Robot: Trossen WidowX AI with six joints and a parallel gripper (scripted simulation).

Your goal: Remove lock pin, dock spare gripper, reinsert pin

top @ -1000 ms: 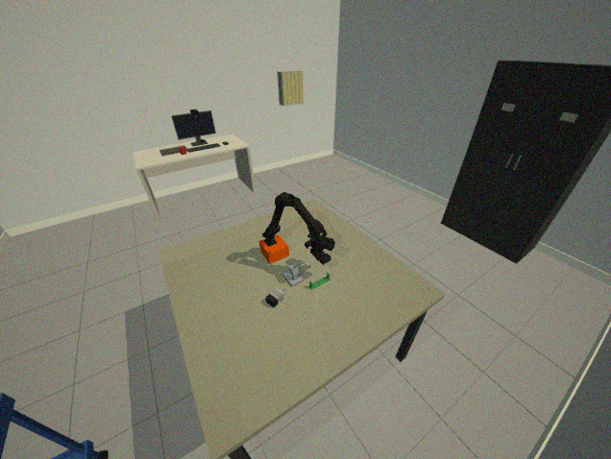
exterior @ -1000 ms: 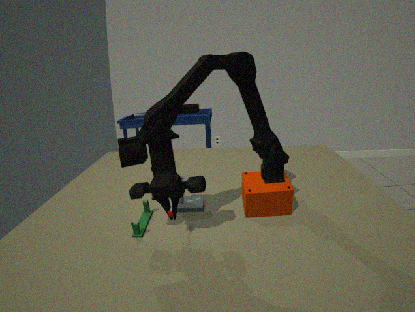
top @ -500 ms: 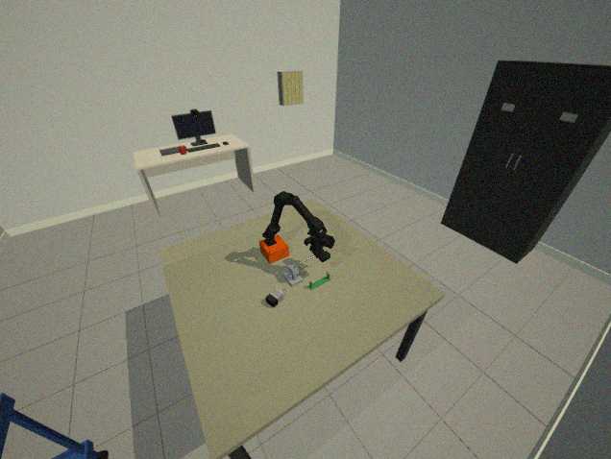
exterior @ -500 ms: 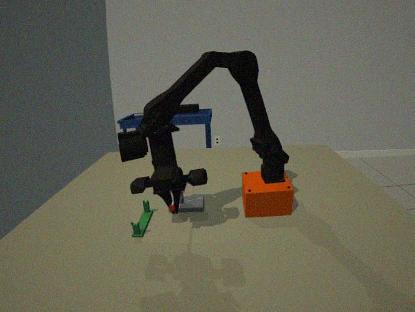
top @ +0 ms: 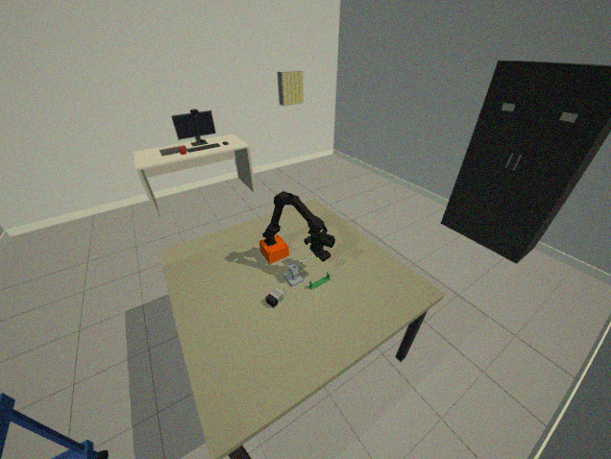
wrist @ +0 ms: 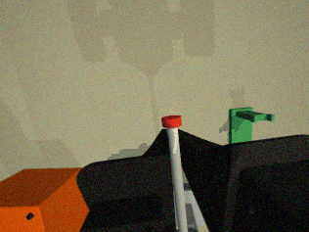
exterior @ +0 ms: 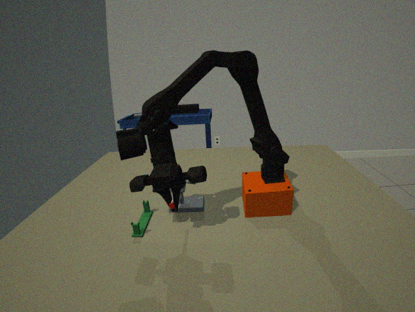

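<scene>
Now: the green cradle 12 cm ahead of my gripper tip, 7 cm to the right of it and 6 cm below it. Round my gripper tip: socket (17 cm to the right, 3 cm below); spare gripper (8 cm ahead, 33 cm to the right, 6 cm below).
</scene>
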